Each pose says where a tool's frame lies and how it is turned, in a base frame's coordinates. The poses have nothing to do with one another.
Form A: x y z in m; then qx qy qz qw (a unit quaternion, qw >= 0).
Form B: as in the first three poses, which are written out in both.
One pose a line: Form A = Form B
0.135, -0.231, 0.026, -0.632, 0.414, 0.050, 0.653 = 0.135, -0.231, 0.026, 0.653, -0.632, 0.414, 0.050
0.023, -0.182, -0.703, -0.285, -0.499, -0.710, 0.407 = 0.023, -0.182, -0.703, 0.407, -0.285, -0.499, -0.710
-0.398, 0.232, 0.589, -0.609, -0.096, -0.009, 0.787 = -0.398, 0.232, 0.589, 0.787, -0.609, -0.096, -0.009
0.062, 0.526, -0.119, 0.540, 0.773, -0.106, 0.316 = 0.062, 0.526, -0.119, 0.316, 0.540, 0.773, -0.106
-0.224, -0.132, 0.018, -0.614, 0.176, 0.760, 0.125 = -0.224, -0.132, 0.018, 0.125, -0.614, 0.176, 0.760
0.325, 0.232, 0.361, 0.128, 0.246, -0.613, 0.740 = 0.325, 0.232, 0.361, 0.740, 0.128, 0.246, -0.613
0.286, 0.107, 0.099, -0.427, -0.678, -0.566, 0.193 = 0.286, 0.107, 0.099, 0.193, -0.427, -0.678, -0.566
